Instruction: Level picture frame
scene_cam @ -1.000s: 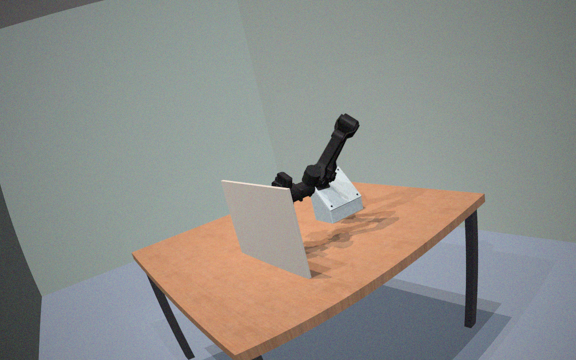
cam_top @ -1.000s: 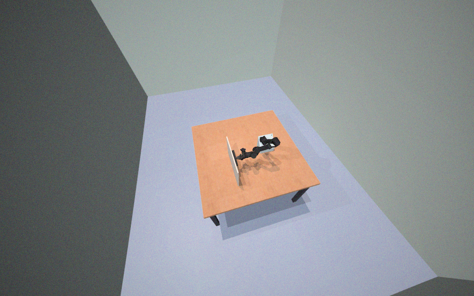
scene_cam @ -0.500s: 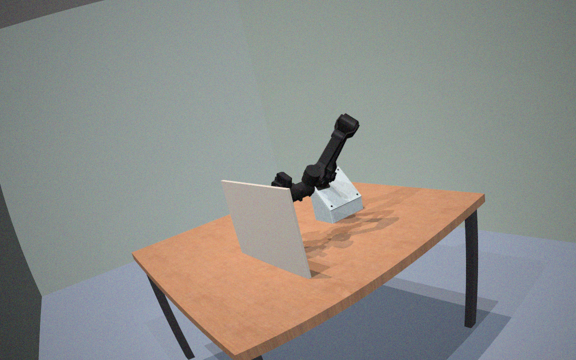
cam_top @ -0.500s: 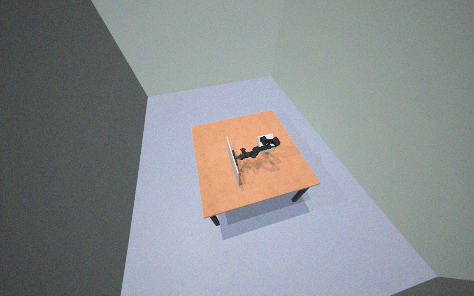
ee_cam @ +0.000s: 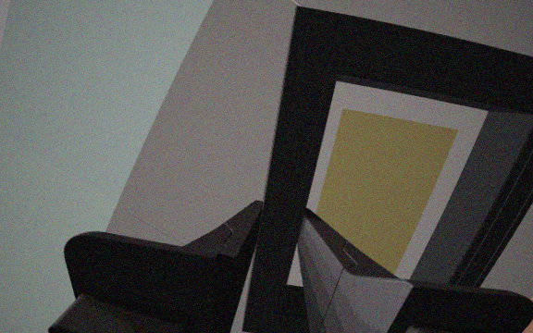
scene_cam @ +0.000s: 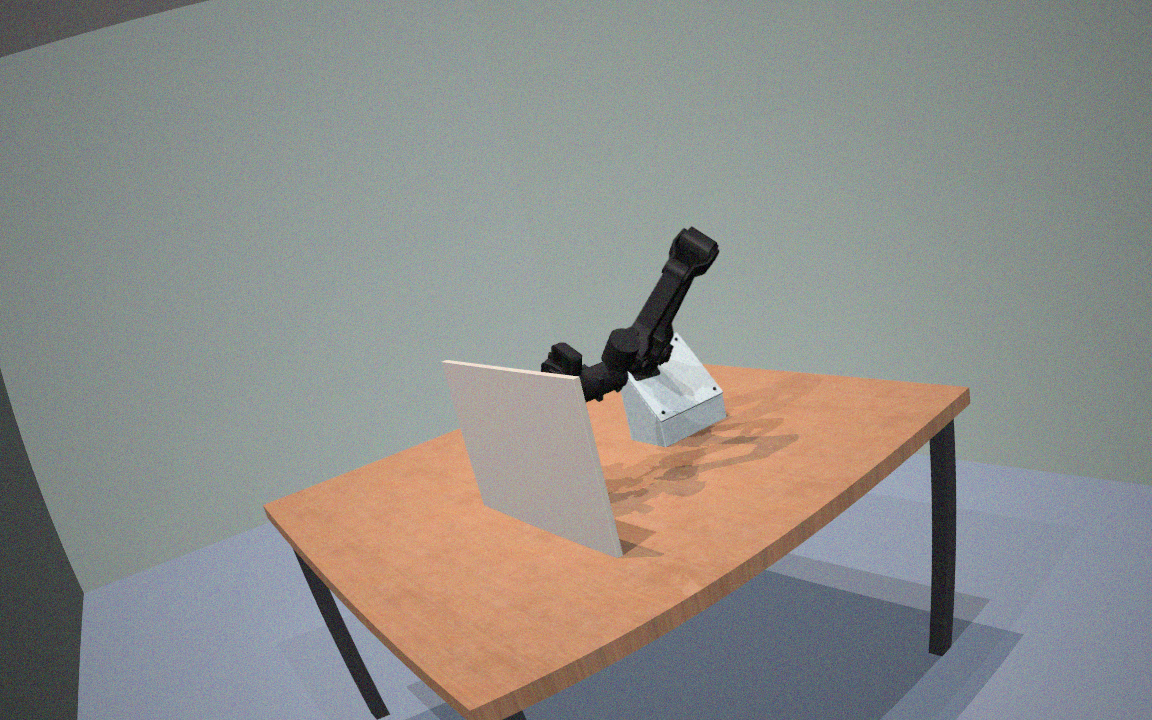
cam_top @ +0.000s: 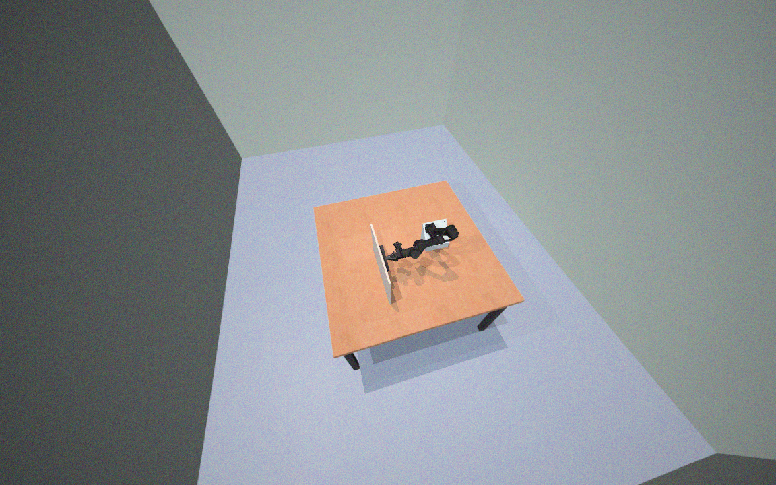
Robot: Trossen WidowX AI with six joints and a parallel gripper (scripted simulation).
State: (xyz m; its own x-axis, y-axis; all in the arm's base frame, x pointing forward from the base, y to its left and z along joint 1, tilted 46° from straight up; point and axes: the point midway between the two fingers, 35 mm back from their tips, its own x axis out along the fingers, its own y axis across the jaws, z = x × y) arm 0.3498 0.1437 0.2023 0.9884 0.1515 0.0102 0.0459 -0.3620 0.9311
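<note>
Now: the picture frame 50 mm below my gripper tip, 20 mm to the right of it and 10 mm ahead of it. Also, from my gripper tip: wall panel (70 mm below, 20 mm ahead, 10 mm to the right).
</note>
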